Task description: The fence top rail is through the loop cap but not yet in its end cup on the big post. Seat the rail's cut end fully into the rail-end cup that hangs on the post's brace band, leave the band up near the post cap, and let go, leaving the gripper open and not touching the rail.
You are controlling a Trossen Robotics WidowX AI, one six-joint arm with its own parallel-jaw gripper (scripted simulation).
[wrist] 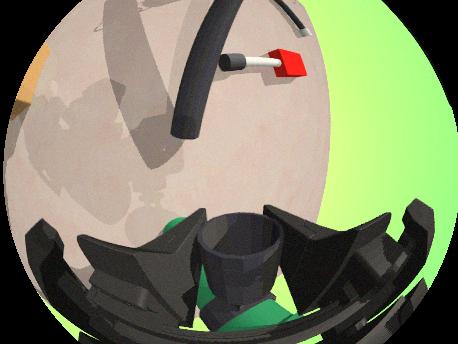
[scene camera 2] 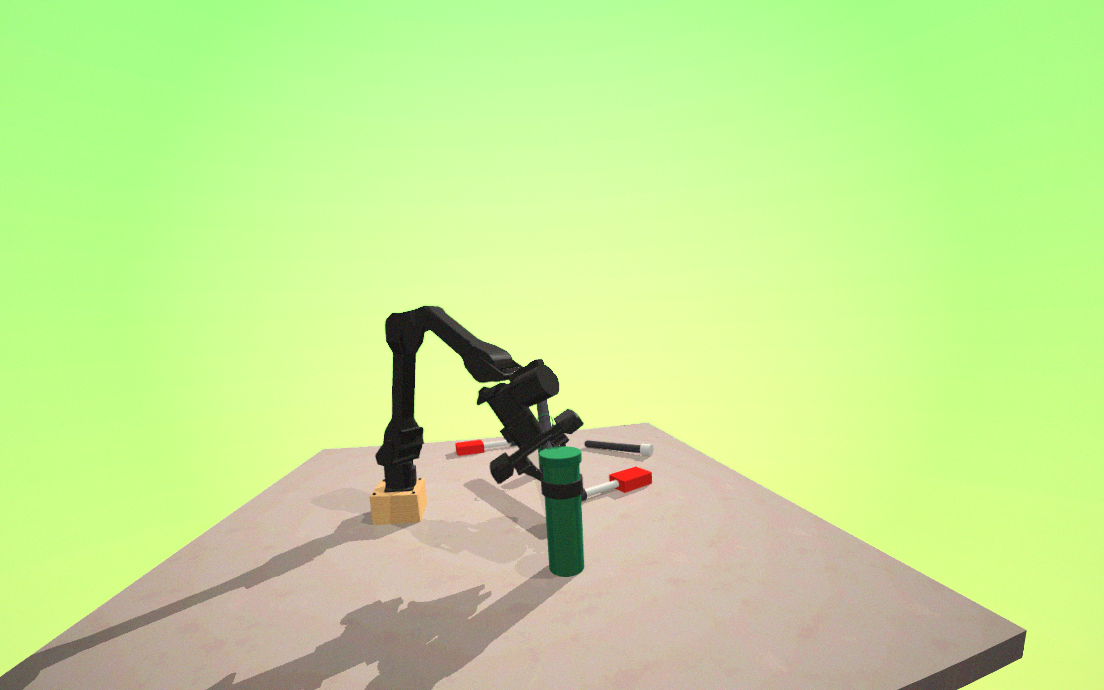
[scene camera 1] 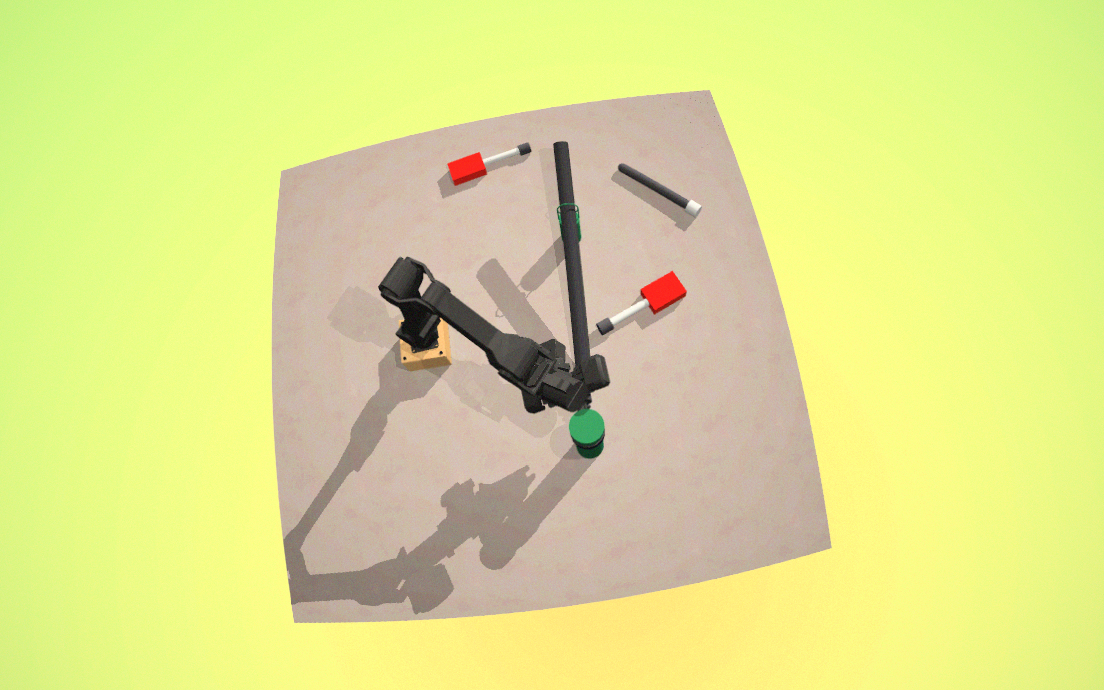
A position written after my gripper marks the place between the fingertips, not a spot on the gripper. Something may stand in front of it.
Note:
In view: my gripper (scene camera 2: 560, 480), a rail (scene camera 1: 571, 242), a red-handled tool (scene camera 1: 658, 295), a red-handled tool (scene camera 1: 463, 170) and a green post (scene camera 2: 564, 524).
My gripper is seen too in the wrist view (wrist: 235, 213) and in scene camera 1 (scene camera 1: 586, 389). The green post is seen too in scene camera 1 (scene camera 1: 586, 426).

